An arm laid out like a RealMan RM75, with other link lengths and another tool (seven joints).
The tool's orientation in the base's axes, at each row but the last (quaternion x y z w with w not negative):
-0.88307, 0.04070, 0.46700, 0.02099
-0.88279, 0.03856, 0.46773, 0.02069
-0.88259, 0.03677, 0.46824, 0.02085
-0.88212, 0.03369, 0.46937, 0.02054
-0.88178, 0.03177, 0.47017, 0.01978
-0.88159, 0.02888, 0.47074, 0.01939
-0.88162, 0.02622, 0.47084, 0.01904
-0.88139, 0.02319, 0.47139, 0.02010
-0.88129, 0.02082, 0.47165, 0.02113
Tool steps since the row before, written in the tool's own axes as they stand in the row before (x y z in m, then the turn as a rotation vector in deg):
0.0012, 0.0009, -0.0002, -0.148, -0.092, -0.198
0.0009, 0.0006, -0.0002, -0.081, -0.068, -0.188
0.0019, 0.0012, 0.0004, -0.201, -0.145, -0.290
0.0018, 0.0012, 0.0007, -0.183, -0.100, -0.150
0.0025, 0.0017, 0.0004, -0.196, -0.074, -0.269
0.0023, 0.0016, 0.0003, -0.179, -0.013, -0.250
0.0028, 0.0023, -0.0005, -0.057, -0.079, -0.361
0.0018, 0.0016, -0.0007, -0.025, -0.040, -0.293
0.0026, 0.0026, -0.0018, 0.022, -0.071, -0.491
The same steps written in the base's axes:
0.0008, -0.0010, -0.0009, 0.088, 0.084, 0.234
0.0006, -0.0007, -0.0006, 0.116, 0.058, 0.173
0.0006, -0.0013, -0.0018, 0.139, 0.133, 0.329
0.0003, -0.0012, -0.0019, 0.030, 0.097, 0.236
0.0009, -0.0018, -0.0023, 0.119, 0.064, 0.313
0.0009, -0.0017, -0.0021, 0.109, 0.003, 0.288
0.0018, -0.0024, -0.0021, 0.273, 0.059, 0.249
0.0015, -0.0017, -0.0011, 0.232, 0.024, 0.184
0.0028, -0.0027, -0.0012, 0.424, 0.043, 0.255

